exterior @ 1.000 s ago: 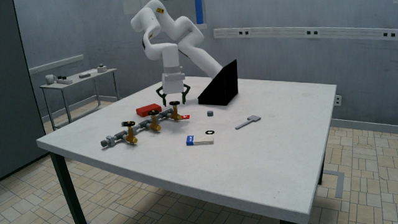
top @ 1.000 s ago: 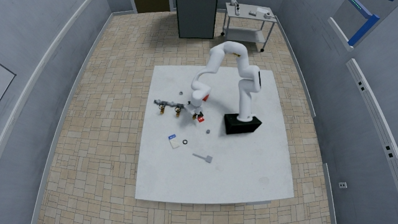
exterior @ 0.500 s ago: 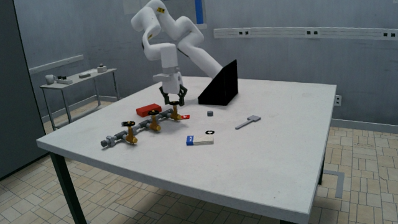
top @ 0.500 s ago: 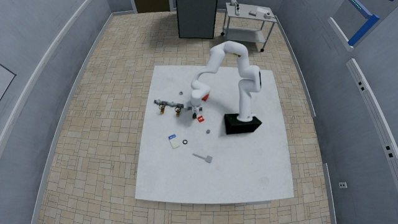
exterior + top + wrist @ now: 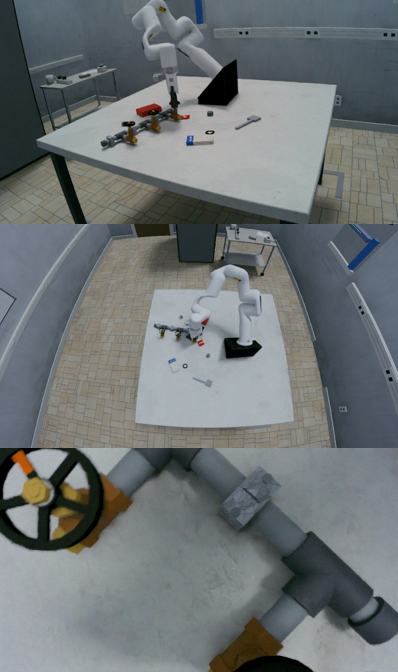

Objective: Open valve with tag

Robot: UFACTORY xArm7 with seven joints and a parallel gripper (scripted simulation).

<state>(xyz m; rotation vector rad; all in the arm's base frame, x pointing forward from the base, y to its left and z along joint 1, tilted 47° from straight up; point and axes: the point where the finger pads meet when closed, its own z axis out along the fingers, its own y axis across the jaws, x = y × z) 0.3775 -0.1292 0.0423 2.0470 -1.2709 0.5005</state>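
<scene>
Right now the red tag is 4 cm behind my hand, 3 cm to the left of it and 9 cm below it. From my hand the other things lie so: white box 19 cm ahead, 20 cm to the left, 9 cm below; then red block 8 cm behind, 21 cm to the right, 8 cm below; then grey flat tool 3 cm behind, 36 cm to the left, 9 cm below.
</scene>
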